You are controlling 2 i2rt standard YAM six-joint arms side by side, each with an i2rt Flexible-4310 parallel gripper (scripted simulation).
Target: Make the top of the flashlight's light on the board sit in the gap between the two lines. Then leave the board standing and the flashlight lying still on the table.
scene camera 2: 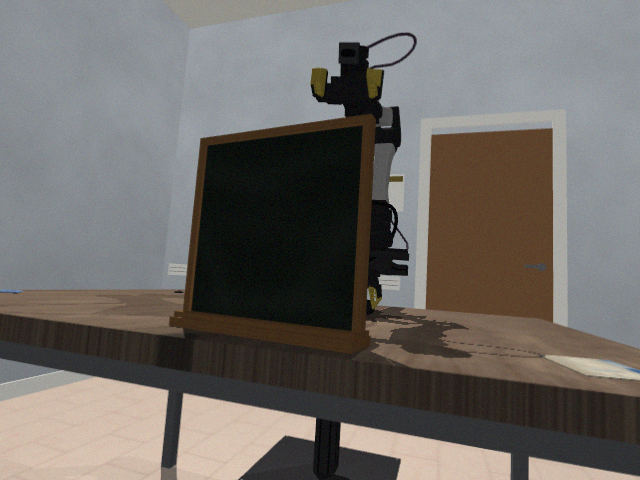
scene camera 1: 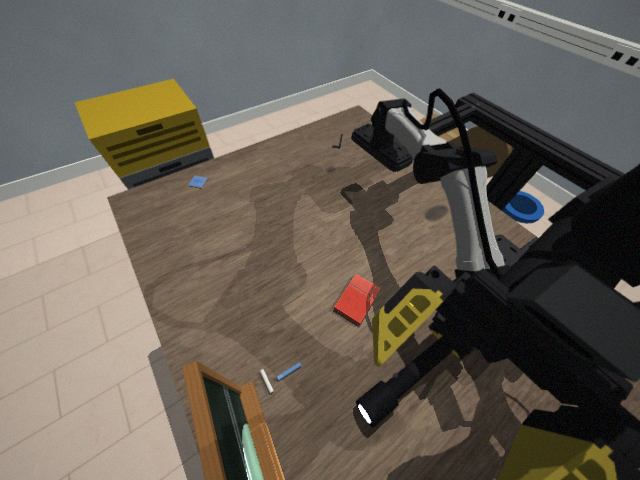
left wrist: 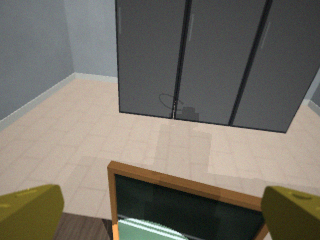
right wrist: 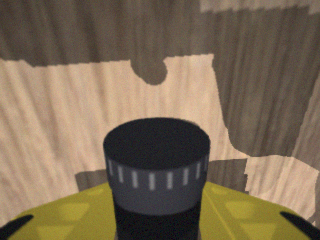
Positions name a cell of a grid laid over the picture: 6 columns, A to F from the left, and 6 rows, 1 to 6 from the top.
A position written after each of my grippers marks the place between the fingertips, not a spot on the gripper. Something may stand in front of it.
My left gripper shows in scene camera 2 (D1), in scene camera 1 (E6) and in the left wrist view (D5); in the right wrist view it is out of frame. A red block shows in scene camera 1 (D4); in scene camera 2 it is hidden by a board, in the left wrist view it is out of frame, in the right wrist view it is out of frame.
